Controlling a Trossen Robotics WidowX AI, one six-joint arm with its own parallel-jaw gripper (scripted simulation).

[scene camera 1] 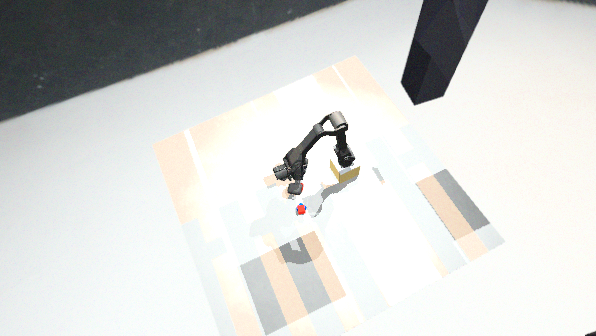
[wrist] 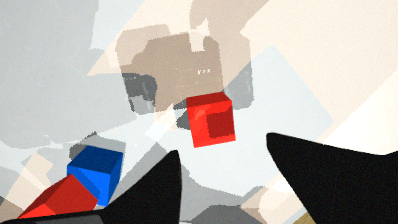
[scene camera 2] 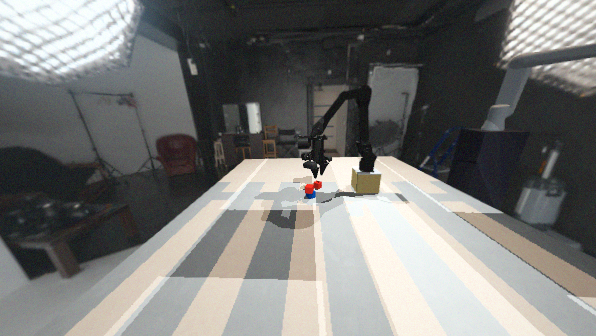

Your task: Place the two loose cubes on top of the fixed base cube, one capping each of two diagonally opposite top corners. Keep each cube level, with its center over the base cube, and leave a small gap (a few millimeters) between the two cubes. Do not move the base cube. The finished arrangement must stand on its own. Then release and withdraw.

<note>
The gripper (wrist: pixel 223 148) is open and holds nothing. Further things: a blue cube (wrist: pixel 99 170), a red cube (wrist: pixel 69 193) and a red cube (wrist: pixel 211 119).
</note>
